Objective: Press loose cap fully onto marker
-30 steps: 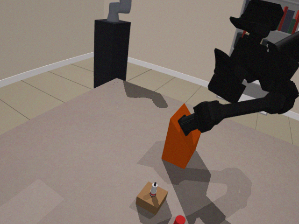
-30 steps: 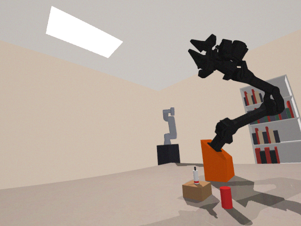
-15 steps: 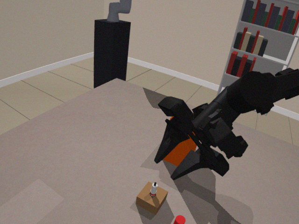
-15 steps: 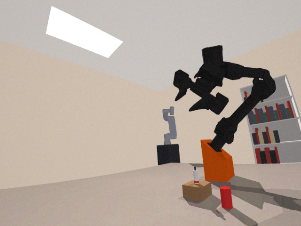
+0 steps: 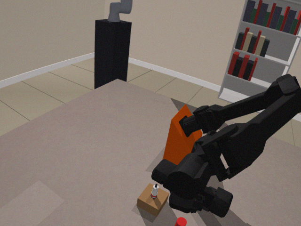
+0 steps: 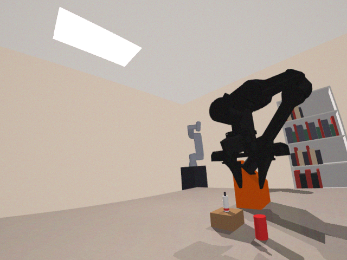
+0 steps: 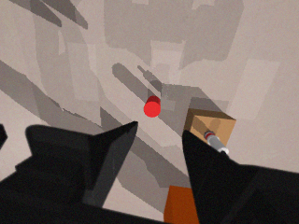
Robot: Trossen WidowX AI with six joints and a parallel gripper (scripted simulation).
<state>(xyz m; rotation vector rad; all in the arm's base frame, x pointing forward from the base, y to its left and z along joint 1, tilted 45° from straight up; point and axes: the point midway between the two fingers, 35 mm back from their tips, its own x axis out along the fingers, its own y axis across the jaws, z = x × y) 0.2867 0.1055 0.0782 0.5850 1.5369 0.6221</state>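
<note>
The red cap is 10 mm to the left of my gripper tip and 90 mm below it. The rest, counted from my gripper tip: tan holder block (40 mm behind, 100 mm to the right, 90 mm below).
</note>
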